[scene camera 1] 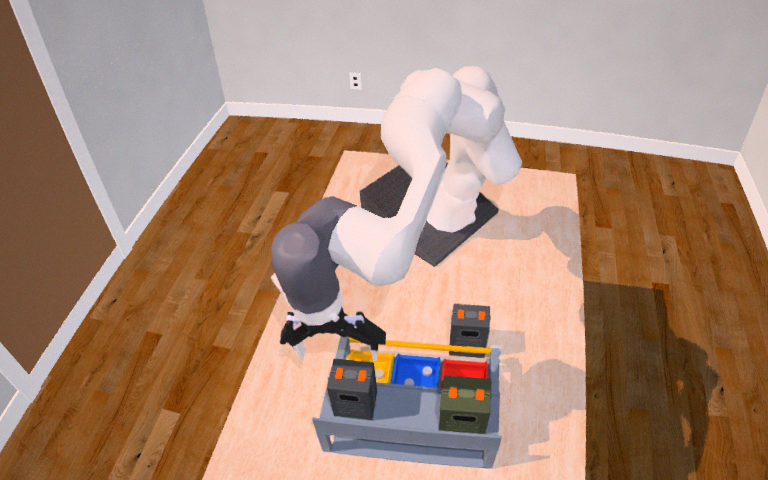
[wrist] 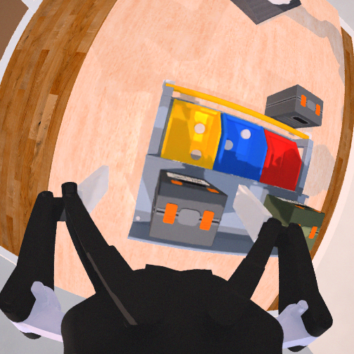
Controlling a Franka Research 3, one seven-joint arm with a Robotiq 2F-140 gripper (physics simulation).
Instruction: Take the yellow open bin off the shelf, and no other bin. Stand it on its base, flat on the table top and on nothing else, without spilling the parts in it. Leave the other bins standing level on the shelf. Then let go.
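The yellow open bin stands at the left end of the bin row on the grey-blue shelf, with pale round parts in it. A blue bin is beside it, also with pale round parts, then a red bin. My gripper is open and empty. It is above the left end of the shelf; in the scene view one fingertip overlaps the yellow bin and the other is out to the left of the shelf. Contact with the bin cannot be told.
A dark grey case and a green case stand at the shelf's front. Another dark case stands behind it. A yellow rail runs along the back. The table top surrounds the shelf.
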